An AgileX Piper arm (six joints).
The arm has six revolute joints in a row. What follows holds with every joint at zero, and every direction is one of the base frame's. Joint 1 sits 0.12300 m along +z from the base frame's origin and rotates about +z. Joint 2 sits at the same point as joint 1 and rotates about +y. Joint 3 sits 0.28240 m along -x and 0.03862 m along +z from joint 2 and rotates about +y. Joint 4 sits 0.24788 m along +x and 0.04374 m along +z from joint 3 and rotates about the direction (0.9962, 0, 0.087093). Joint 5 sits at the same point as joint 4 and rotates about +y. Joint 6 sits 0.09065 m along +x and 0.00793 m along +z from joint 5 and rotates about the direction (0.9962, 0, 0.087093). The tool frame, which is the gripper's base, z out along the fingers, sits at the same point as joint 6; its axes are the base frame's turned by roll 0.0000, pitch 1.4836 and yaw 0.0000 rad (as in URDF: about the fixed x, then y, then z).
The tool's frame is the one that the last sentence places.
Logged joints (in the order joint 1, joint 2, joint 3, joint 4, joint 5, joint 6), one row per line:
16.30, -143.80, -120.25, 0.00, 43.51, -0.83
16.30, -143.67, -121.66, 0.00, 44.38, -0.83
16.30, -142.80, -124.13, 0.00, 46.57, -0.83
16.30, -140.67, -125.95, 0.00, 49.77, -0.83
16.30, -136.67, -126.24, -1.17, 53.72, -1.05
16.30, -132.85, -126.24, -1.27, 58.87, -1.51
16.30, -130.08, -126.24, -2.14, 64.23, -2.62
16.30, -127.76, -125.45, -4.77, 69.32, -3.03
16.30, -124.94, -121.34, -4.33, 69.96, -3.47
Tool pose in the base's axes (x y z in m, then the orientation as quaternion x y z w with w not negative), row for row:
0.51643, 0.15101, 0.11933, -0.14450, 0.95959, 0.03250, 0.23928
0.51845, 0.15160, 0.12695, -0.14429, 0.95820, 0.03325, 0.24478
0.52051, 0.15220, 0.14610, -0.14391, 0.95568, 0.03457, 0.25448
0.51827, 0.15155, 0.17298, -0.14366, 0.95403, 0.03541, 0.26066
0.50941, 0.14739, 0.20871, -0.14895, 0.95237, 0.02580, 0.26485
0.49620, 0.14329, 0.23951, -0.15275, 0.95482, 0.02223, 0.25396
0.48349, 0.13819, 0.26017, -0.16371, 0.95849, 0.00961, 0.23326
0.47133, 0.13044, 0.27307, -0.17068, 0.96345, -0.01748, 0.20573
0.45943, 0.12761, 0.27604, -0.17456, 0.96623, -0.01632, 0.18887
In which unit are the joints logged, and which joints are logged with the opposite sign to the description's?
The joints are logged in degrees. Opposite sign: joint 2.
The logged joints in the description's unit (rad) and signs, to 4 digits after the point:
0.2845, 2.5098, -2.0988, 0.0000, 0.7594, -0.0145
0.2845, 2.5075, -2.1234, 0.0000, 0.7746, -0.0145
0.2845, 2.4923, -2.1665, 0.0000, 0.8128, -0.0145
0.2845, 2.4552, -2.1982, 0.0000, 0.8687, -0.0145
0.2845, 2.3853, -2.2033, -0.0204, 0.9376, -0.0183
0.2845, 2.3187, -2.2033, -0.0222, 1.0275, -0.0264
0.2845, 2.2703, -2.2033, -0.0374, 1.1210, -0.0457
0.2845, 2.2298, -2.1895, -0.0833, 1.2099, -0.0529
0.2845, 2.1806, -2.1178, -0.0756, 1.2210, -0.0606

